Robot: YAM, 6 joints.
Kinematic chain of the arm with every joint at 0, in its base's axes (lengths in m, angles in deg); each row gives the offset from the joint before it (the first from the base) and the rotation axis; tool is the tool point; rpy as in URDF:
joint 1: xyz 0 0 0.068 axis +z
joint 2: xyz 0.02 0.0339 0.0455 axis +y
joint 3: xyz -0.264 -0.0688 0 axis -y
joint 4: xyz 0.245 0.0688 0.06 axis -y
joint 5: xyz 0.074 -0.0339 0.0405 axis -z
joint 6: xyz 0.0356 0 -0.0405 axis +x
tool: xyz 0 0 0 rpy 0 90 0
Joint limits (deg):
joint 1: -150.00..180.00
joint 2: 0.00..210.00
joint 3: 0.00..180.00
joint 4: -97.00..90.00
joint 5: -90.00..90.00
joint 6: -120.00..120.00
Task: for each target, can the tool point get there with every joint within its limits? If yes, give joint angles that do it. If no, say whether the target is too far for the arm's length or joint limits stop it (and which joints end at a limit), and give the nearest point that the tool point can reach.
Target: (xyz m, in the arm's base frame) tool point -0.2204 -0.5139 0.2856
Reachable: yes | joints -116.64 141.74 136.47 -14.07 -69.80 -87.84
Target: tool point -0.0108 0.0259 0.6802
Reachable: yes | joints 102.32 80.05 165.32 -53.47 -8.10 51.04
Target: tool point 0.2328 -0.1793 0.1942
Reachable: yes | joints -34.90 97.74 66.89 -60.83 22.93 12.20
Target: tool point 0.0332 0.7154 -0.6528
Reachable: no: too far | nearest point 0.0215 0.4628 -0.3098 | short by 0.426 m
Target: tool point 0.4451 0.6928 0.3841
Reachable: no: too far | nearest point 0.3314 0.5158 0.3133 | short by 0.222 m
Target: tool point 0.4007 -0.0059 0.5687
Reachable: yes | joints -4.43 135.56 164.58 57.32 -44.79 88.05
